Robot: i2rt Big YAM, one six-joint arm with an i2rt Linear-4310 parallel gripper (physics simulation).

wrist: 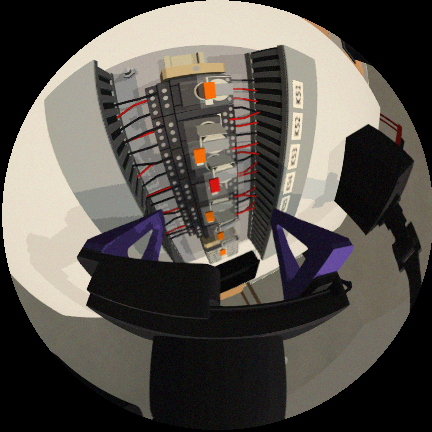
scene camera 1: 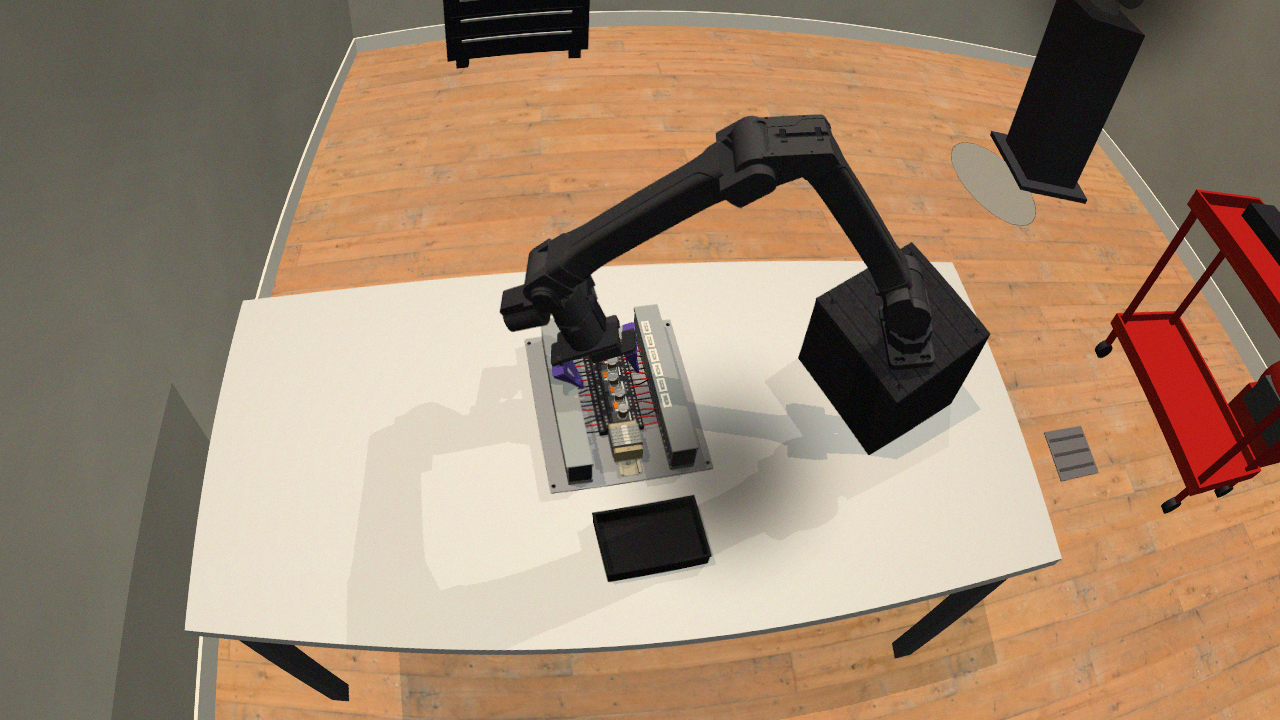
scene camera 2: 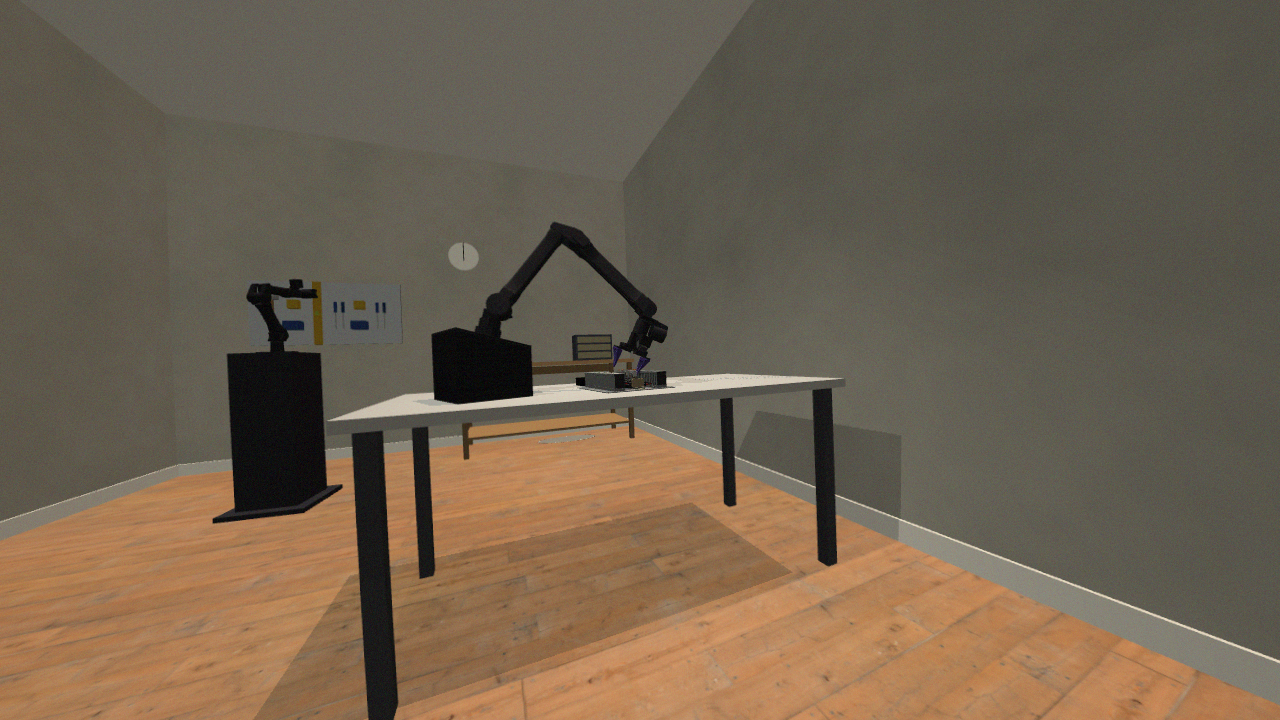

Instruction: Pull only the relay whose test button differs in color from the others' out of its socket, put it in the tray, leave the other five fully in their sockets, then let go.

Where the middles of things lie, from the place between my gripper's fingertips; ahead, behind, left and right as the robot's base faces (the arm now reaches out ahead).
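The relay panel [scene camera 1: 605, 472] is 6 cm below my hand and 1 cm behind it. There is also the black tray [scene camera 1: 645, 540], which, counted from my hand, lies 27 cm to the left, 7 cm behind and 6 cm below.
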